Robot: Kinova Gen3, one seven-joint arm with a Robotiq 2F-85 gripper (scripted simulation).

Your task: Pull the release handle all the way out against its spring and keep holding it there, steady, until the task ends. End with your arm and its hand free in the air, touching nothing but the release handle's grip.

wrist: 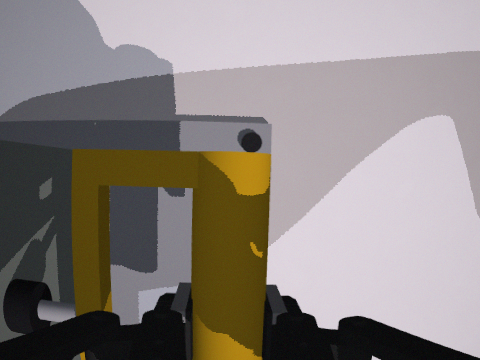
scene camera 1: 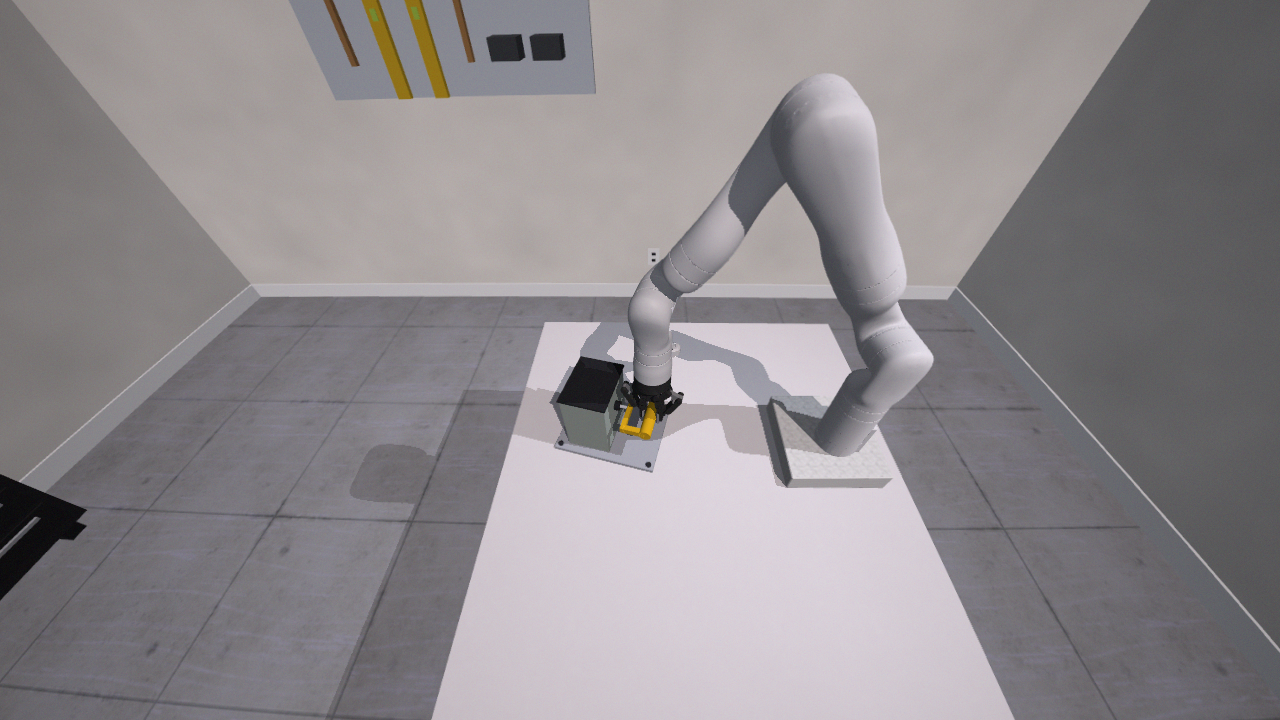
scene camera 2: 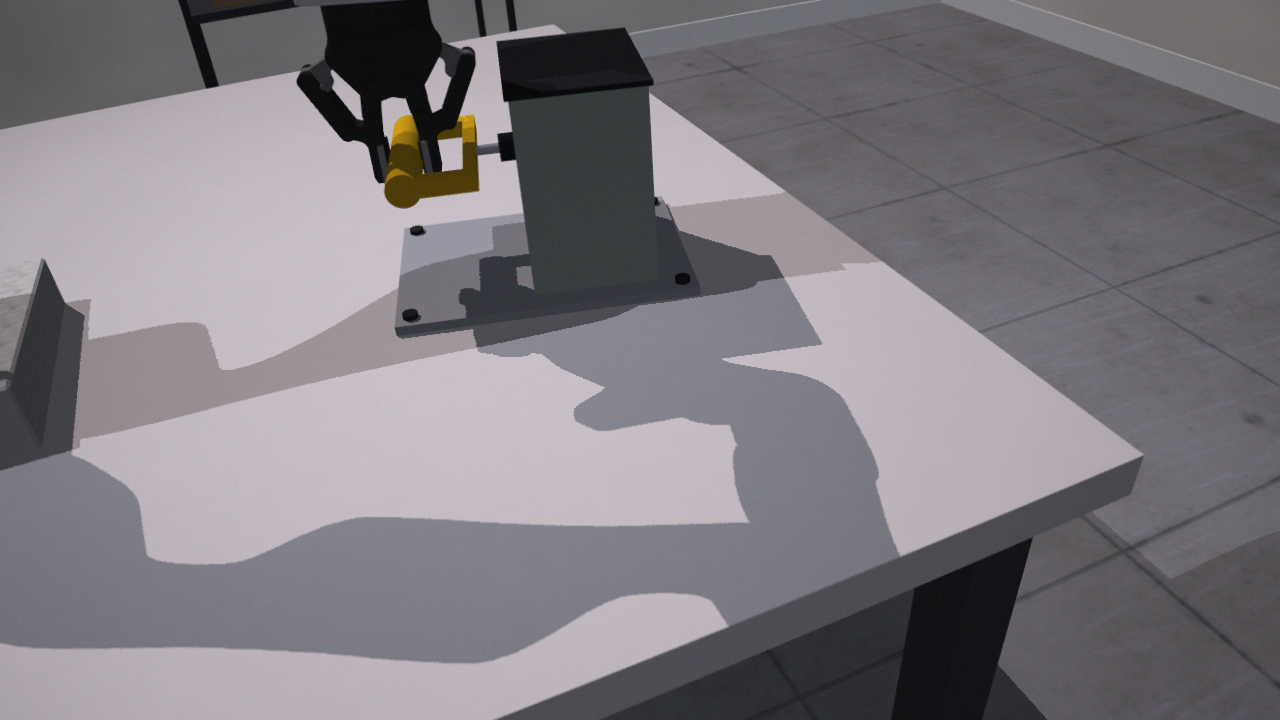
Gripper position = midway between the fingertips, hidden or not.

I see my gripper [scene camera 2: 411,183] and a box [wrist: 43,175].
My gripper is seen too in the wrist view [wrist: 227,305] and in scene camera 1 [scene camera 1: 651,418].
